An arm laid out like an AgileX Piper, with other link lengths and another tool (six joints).
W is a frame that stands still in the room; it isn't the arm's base.
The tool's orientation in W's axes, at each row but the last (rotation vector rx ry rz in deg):
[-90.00 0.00 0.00]
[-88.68 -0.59 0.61]
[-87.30 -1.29 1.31]
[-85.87 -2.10 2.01]
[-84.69 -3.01 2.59]
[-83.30 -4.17 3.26]
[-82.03 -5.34 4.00]
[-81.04 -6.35 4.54]
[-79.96 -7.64 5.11]
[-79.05 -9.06 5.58]
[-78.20 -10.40 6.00]
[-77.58 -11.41 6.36]
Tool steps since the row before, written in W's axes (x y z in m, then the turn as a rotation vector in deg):
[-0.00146 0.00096 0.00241 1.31 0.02 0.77]
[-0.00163 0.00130 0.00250 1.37 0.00 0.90]
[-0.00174 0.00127 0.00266 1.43 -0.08 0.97]
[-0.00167 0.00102 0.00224 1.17 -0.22 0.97]
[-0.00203 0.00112 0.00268 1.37 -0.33 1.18]
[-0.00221 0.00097 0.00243 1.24 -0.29 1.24]
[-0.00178 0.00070 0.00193 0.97 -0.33 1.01]
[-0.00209 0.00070 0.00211 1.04 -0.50 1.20]
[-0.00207 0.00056 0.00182 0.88 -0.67 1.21]
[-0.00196 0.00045 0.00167 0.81 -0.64 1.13]
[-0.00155 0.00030 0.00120 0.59 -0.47 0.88]
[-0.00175 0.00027 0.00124 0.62 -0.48 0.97]
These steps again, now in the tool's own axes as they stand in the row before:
[-0.00146 -0.00241 0.00096 1.31 -0.77 0.02]
[-0.00161 -0.00247 0.00138 1.37 -0.90 0.00]
[-0.00170 -0.00260 0.00144 1.43 -0.97 -0.08]
[-0.00162 -0.00216 0.00125 1.16 -0.98 -0.20]
[-0.00194 -0.00257 0.00149 1.36 -1.20 -0.31]
[-0.00208 -0.00231 0.00143 1.23 -1.26 -0.25]
[-0.00165 -0.00183 0.00114 0.95 -1.04 -0.29]
[-0.00193 -0.00200 0.00127 1.01 -1.25 -0.44]
[-0.00189 -0.00173 0.00116 0.83 -1.29 -0.58]
[-0.00177 -0.00160 0.00107 0.76 -1.21 -0.55]
[-0.00139 -0.00116 0.00082 0.55 -0.94 -0.39]
[-0.00156 -0.00122 0.00087 0.59 -1.03 -0.39]

